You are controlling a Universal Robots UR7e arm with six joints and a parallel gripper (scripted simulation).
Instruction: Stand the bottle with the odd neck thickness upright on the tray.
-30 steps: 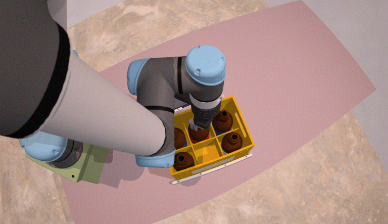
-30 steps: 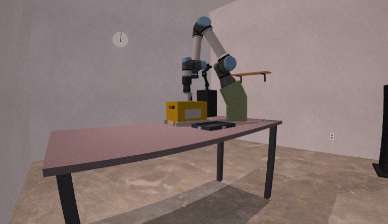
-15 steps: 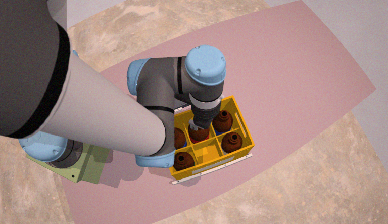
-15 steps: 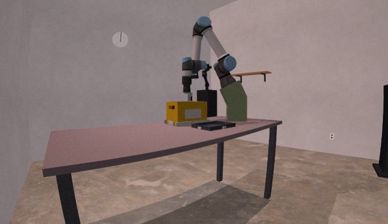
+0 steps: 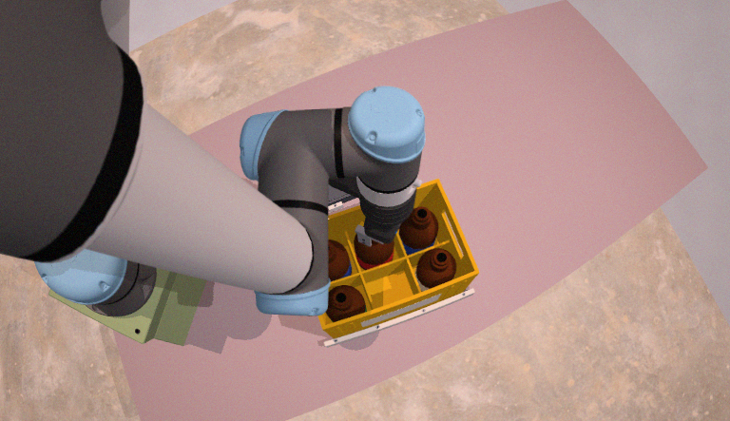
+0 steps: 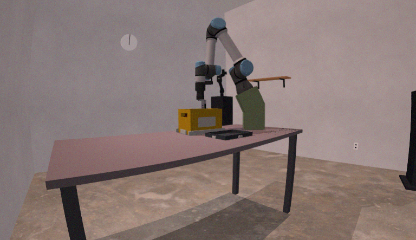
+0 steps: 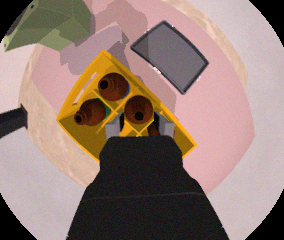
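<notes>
Right now the crate is 11 cm below my hand, 5 cm to the right of it and 1 cm behind it. Also, from my hand: glass bottle (11 cm below, 10 cm to the right, 7 cm ahead); dark tray (23 cm to the left, 18 cm below).
</notes>
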